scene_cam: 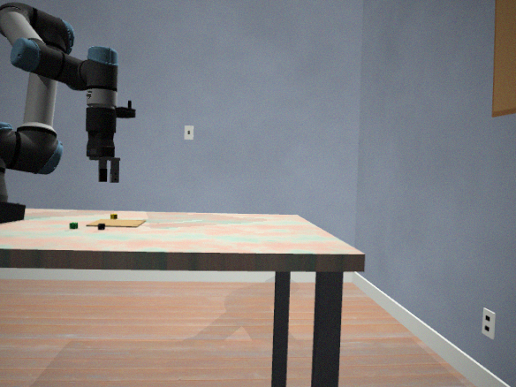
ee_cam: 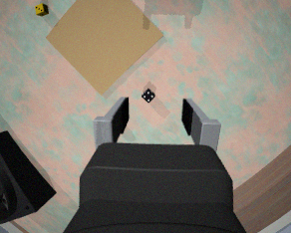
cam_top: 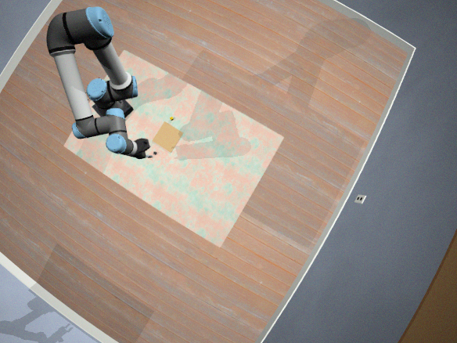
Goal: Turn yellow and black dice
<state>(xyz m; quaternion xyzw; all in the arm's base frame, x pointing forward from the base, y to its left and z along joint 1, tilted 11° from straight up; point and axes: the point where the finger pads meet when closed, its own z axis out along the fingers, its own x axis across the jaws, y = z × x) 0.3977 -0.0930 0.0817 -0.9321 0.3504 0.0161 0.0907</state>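
Now: hand 14 cm above the black die and 2 cm past it. Also, from my hand: yellow die (23 cm to the left, 14 cm below, 5 cm behind); then tan mat (14 cm below, 12 cm to the left, 1 cm behind); then green die (14 cm below, 9 cm behind).
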